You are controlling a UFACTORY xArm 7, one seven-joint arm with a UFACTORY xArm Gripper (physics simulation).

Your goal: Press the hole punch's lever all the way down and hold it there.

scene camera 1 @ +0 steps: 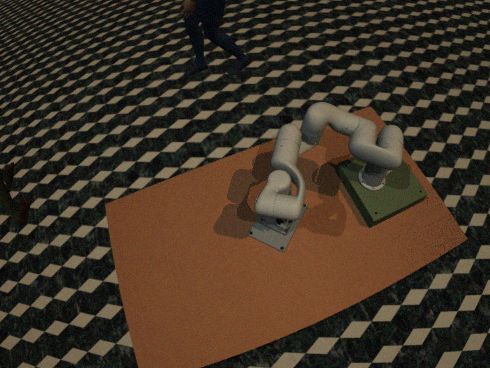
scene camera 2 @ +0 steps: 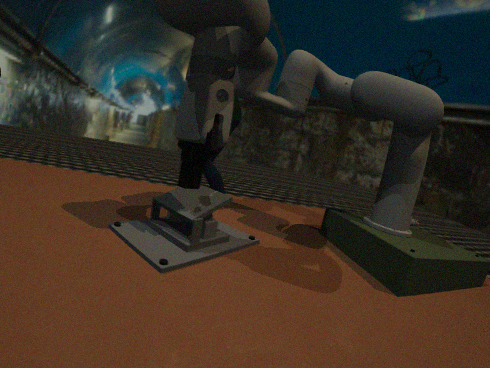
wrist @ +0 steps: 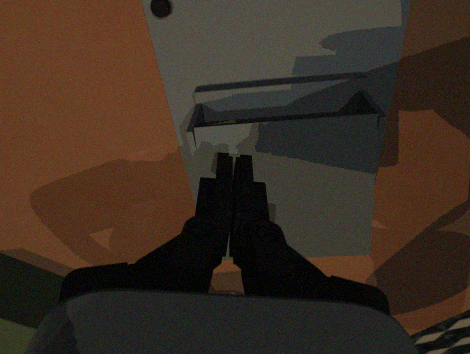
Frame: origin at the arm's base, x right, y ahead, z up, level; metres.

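Seen in the pictures: gripper, between the fingertips: (scene camera 1: 280,221) (scene camera 2: 188,187) (wrist: 231,176); arm's base, origin of its link: (scene camera 1: 371,178) (scene camera 2: 386,228).
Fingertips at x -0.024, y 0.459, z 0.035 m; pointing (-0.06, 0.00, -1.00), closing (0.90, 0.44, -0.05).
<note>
Offsets run from my fingertips to a thing's top centre. "*": to the spot under its first point. Level surfaces: height alone.
The hole punch's grey base plate @(* dx -0.025, dy +0.056, dz -0.097 m) (scene camera 1: 270,240) (scene camera 2: 145,245) (wrist: 225,45) lies flat on the orange table top. Its lever @(dx +0.048, dy -0.013, dz -0.012 m) (scene camera 2: 192,202) (wrist: 315,142) is a grey plate that stands tilted above the base, with a gap beneath it in the scene camera 2 view. My gripper (scene camera 2: 190,186) (wrist: 231,176) is shut and empty and points down. Its fingertips are over the lever in the wrist view and close to its far edge in the scene camera 2 view. I cannot tell whether they touch it. The arm hides the gripper in the scene camera 1 view.
The arm stands on a green block (scene camera 1: 395,200) (scene camera 2: 370,255) at the right of the orange table top @(dz -0.105 m) (scene camera 1: 200,290) (scene camera 2: 100,310). Black bolts sit at the base plate's corners. A person (scene camera 1: 207,30) stands on the checkered floor beyond the table.
</note>
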